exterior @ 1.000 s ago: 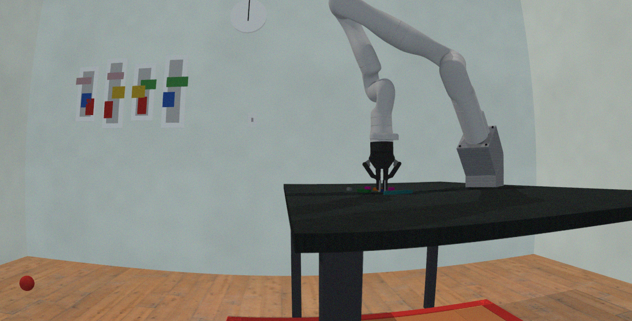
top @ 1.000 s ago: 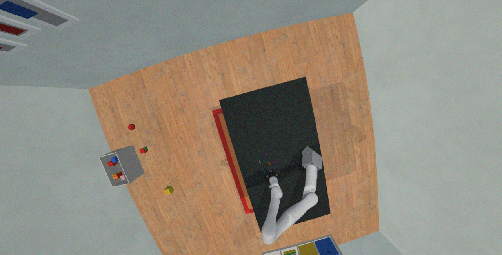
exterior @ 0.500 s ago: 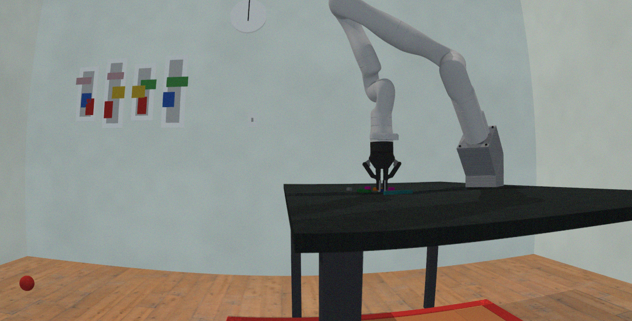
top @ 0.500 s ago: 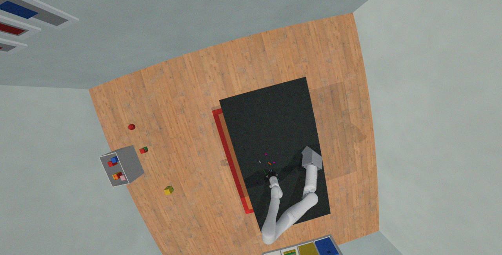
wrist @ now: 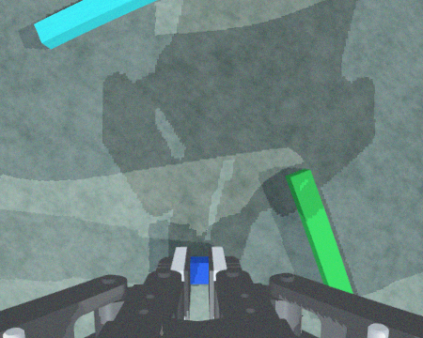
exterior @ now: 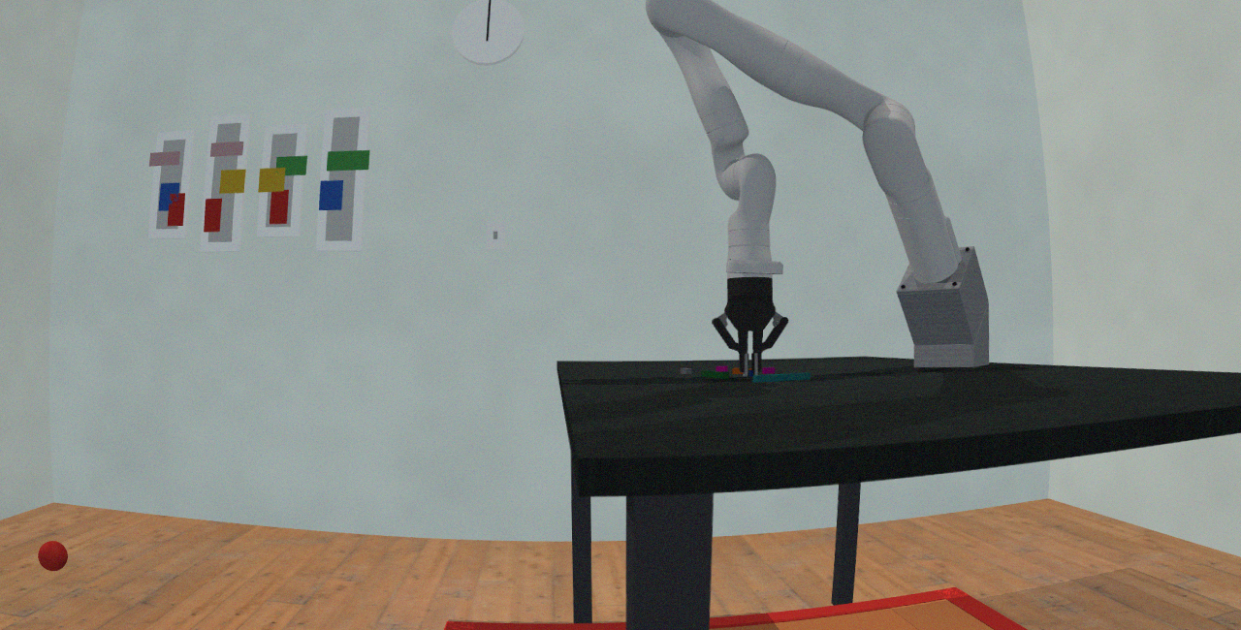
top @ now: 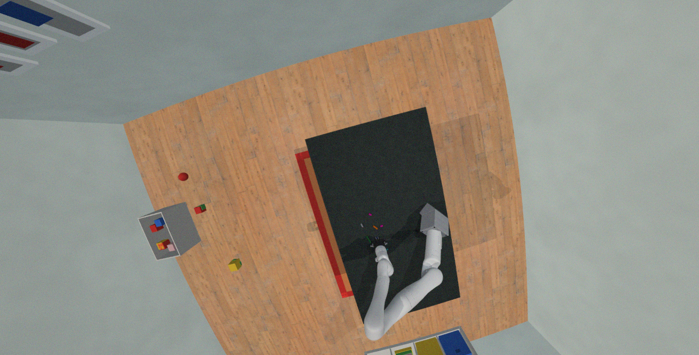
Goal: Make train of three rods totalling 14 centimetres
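The green rod is 60 mm ahead of my hand and 20 mm below it. From my hand the other things lie so: turquoise rod 20 mm behind, 130 mm to the left, 20 mm below; then small blue rod 10 mm below; then orange rod 10 mm behind, 90 mm to the right, 20 mm below.
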